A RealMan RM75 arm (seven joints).
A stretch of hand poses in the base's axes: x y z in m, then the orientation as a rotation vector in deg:
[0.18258, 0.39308, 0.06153, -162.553, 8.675, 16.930]
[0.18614, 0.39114, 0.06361, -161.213, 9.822, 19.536]
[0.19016, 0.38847, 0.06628, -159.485, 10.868, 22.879]
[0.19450, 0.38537, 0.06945, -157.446, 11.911, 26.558]
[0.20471, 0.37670, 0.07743, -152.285, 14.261, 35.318]
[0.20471, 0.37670, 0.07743, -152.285, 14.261, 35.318]
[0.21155, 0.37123, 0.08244, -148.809, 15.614, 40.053]
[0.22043, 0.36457, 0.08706, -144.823, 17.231, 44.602]
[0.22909, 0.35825, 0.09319, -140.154, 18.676, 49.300]
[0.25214, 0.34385, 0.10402, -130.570, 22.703, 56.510]
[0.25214, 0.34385, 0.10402, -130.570, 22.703, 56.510]
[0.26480, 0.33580, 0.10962, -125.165, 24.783, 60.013]
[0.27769, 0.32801, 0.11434, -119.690, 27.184, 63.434]
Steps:
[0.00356, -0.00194, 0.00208, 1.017, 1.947, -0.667]
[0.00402, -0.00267, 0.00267, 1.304, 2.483, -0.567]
[0.00434, -0.00310, 0.00317, 1.500, 2.766, -0.567]
[0.01021, -0.00867, 0.00798, 3.529, 6.763, -1.274]
[0.00000, 0.00000, 0.00000, 0.000, 0.000, 0.000]
[0.00684, -0.00547, 0.00501, 2.319, 3.838, -0.871]
[0.00888, -0.00666, 0.00462, 2.587, 3.903, -1.190]
[0.00866, -0.00632, 0.00613, 3.067, 4.178, -1.207]
[0.02305, -0.01440, 0.01083, 5.843, 7.472, -3.704]
[0.00000, 0.00000, 0.00000, 0.000, 0.000, 0.000]
[0.01266, -0.00805, 0.00560, 3.211, 3.982, -2.087]
[0.01289, -0.00779, 0.00472, 2.980, 4.172, -2.272]

